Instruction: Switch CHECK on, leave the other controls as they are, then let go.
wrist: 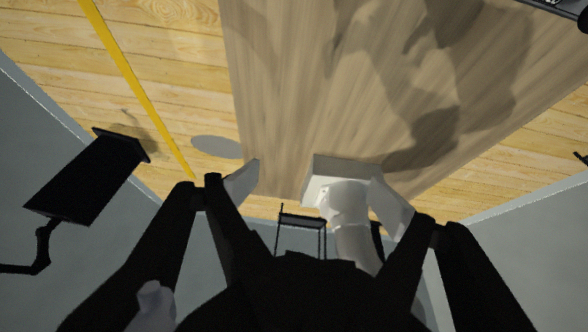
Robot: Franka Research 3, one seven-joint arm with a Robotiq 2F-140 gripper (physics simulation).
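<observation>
My gripper is open, its two pale fingertips wide apart with no object held between them. A control labelled CHECK does not show in the wrist view. Part of a dark-edged device shows at the top right corner, cut off by the frame; no label on it can be read, and I cannot tell whether it carries the controls. It is well away from the fingertips.
The brown wood-grain table top runs across the middle, with shadows on its right part. The white arm base stands at its far end. A black screen is at the left. A yellow stripe crosses the plank floor.
</observation>
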